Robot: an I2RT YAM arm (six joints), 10 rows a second.
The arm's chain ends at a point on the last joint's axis. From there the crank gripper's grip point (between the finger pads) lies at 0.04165 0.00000 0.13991 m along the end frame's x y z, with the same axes.
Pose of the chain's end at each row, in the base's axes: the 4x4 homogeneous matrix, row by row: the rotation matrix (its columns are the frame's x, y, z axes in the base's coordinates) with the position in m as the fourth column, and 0 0 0 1 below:
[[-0.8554, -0.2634, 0.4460, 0.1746], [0.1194, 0.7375, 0.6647, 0.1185], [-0.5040, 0.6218, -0.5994, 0.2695], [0, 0, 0, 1]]
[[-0.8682, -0.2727, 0.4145, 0.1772], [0.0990, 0.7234, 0.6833, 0.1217], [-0.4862, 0.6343, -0.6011, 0.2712], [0, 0, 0, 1]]
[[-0.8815, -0.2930, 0.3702, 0.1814], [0.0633, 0.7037, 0.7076, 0.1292], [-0.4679, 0.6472, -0.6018, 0.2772], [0, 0, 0, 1]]
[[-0.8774, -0.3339, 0.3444, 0.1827], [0.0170, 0.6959, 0.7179, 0.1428], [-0.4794, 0.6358, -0.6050, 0.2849], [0, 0, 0, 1]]
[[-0.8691, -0.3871, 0.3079, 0.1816], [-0.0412, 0.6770, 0.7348, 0.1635], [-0.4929, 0.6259, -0.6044, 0.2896], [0, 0, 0, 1]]
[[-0.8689, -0.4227, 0.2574, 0.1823], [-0.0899, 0.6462, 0.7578, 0.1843], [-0.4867, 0.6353, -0.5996, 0.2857], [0, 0, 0, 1]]
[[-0.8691, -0.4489, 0.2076, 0.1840], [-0.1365, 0.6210, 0.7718, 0.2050], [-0.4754, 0.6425, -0.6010, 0.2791], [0, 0, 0, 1]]
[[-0.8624, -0.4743, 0.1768, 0.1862], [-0.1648, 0.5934, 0.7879, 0.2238], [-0.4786, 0.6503, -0.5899, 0.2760], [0, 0, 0, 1]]
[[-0.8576, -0.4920, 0.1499, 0.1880], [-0.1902, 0.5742, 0.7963, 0.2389], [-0.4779, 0.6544, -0.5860, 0.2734], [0, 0, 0, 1]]
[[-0.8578, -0.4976, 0.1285, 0.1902], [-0.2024, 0.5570, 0.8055, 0.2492], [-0.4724, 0.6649, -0.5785, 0.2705], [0, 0, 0, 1]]
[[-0.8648, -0.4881, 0.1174, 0.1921], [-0.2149, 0.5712, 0.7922, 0.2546], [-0.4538, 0.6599, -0.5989, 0.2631], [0, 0, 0, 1]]
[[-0.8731, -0.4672, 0.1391, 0.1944], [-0.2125, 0.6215, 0.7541, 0.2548], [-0.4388, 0.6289, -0.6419, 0.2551], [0, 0, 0, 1]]
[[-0.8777, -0.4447, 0.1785, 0.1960], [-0.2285, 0.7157, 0.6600, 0.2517], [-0.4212, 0.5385, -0.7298, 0.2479], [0, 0, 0, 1]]
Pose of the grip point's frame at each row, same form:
[[-0.8554, -0.2634, 0.4460, 0.2014], [0.1194, 0.7375, 0.6647, 0.2165], [-0.5040, 0.6218, -0.5994, 0.1646], [0, 0, 0, 1]]
[[-0.8682, -0.2727, 0.4145, 0.1990], [0.0990, 0.7234, 0.6833, 0.2214], [-0.4862, 0.6343, -0.6011, 0.1668], [0, 0, 0, 1]]
[[-0.8815, -0.2930, 0.3702, 0.1965], [0.0633, 0.7037, 0.7076, 0.2308], [-0.4679, 0.6472, -0.6018, 0.1735], [0, 0, 0, 1]]
[[-0.8774, -0.3339, 0.3444, 0.1943], [0.0170, 0.6959, 0.7179, 0.2439], [-0.4794, 0.6358, -0.6050, 0.1803], [0, 0, 0, 1]]
[[-0.8691, -0.3871, 0.3079, 0.1885], [-0.0412, 0.6770, 0.7348, 0.2646], [-0.4929, 0.6259, -0.6044, 0.1845], [0, 0, 0, 1]]
[[-0.8689, -0.4227, 0.2574, 0.1821], [-0.0899, 0.6462, 0.7578, 0.2866], [-0.4867, 0.6353, -0.5996, 0.1815], [0, 0, 0, 1]]
[[-0.8691, -0.4489, 0.2076, 0.1768], [-0.1365, 0.6210, 0.7718, 0.3073], [-0.4754, 0.6425, -0.6010, 0.1752], [0, 0, 0, 1]]
[[-0.8624, -0.4743, 0.1768, 0.1750], [-0.1648, 0.5934, 0.7879, 0.3272], [-0.4786, 0.6503, -0.5899, 0.1735], [0, 0, 0, 1]]
[[-0.8576, -0.4920, 0.1499, 0.1733], [-0.1902, 0.5742, 0.7963, 0.3424], [-0.4779, 0.6544, -0.5860, 0.1715], [0, 0, 0, 1]]
[[-0.8578, -0.4976, 0.1285, 0.1725], [-0.2024, 0.5570, 0.8055, 0.3535], [-0.4724, 0.6649, -0.5785, 0.1699], [0, 0, 0, 1]]
[[-0.8648, -0.4881, 0.1174, 0.1725], [-0.2149, 0.5712, 0.7922, 0.3565], [-0.4538, 0.6599, -0.5989, 0.1604], [0, 0, 0, 1]]
[[-0.8731, -0.4672, 0.1391, 0.1775], [-0.2125, 0.6215, 0.7541, 0.3515], [-0.4388, 0.6289, -0.6419, 0.1470], [0, 0, 0, 1]]
[[-0.8777, -0.4447, 0.1785, 0.1844], [-0.2285, 0.7157, 0.6600, 0.3345], [-0.4212, 0.5385, -0.7298, 0.1283], [0, 0, 0, 1]]

